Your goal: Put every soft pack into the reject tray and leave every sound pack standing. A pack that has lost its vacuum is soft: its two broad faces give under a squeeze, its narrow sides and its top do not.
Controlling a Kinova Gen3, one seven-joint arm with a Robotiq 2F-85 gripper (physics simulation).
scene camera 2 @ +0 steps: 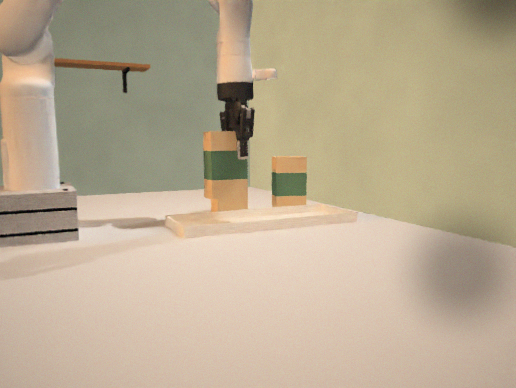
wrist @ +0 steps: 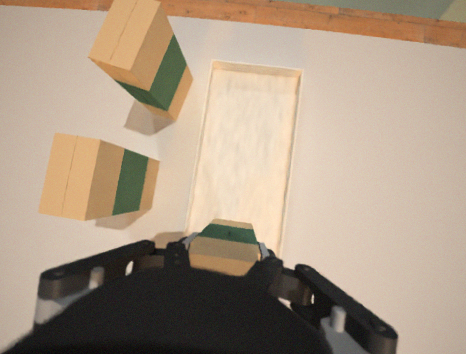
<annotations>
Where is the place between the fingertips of the gripper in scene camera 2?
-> At 237, 159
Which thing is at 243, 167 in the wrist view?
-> A reject tray.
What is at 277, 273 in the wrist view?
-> The gripper.
</annotations>
